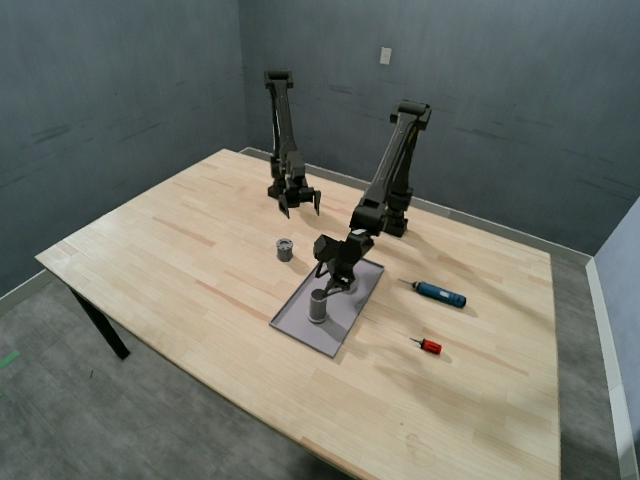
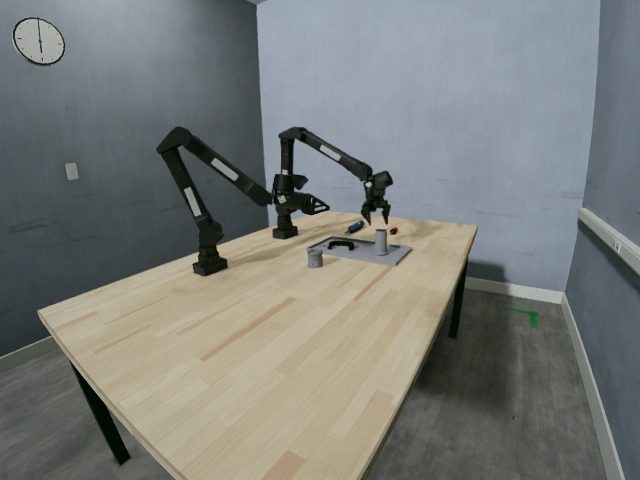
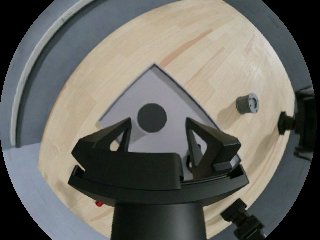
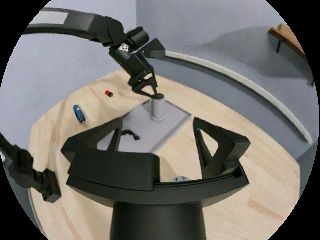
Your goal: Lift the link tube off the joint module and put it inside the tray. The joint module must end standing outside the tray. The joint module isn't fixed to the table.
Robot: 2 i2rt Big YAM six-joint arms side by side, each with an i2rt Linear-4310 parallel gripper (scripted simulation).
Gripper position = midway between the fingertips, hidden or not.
Observation:
In view: my left gripper (image 1: pixel 319 287), my right gripper (image 1: pixel 304 216), a flat grey tray (image 1: pixel 343 308) and a grey link tube (image 3: pixel 151 117).
The flat grey tray is seen too in image 2 (image 2: pixel 363 250), in image 3 (image 3: pixel 153 84) and in image 4 (image 4: pixel 152 133). My left gripper is seen too in image 3 (image 3: pixel 158 121). My right gripper shows as well in image 4 (image 4: pixel 157 120).

